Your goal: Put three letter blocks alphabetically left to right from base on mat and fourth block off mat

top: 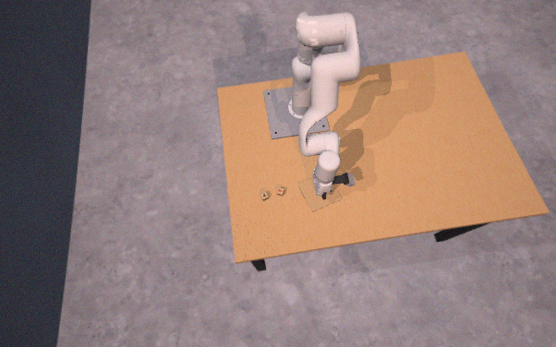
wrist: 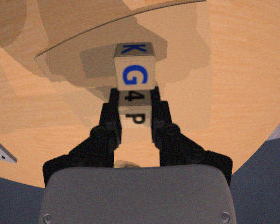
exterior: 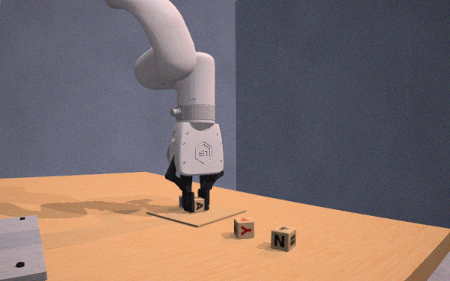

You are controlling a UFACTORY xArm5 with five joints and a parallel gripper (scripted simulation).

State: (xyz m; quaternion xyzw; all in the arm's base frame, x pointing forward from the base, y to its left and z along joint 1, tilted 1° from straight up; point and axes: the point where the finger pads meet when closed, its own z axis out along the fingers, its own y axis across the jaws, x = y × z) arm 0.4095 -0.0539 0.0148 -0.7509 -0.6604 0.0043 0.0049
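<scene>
My hand is 20 mm above the thin tan mat. Also, from my hand: blue-lettered block: 10 mm ahead, 40 mm to the left, 10 mm below; then black-lettered block: 40 mm behind, 230 mm to the right, 10 mm below; then red-lettered block: 40 mm behind, 160 mm to the right, 10 mm below.
</scene>
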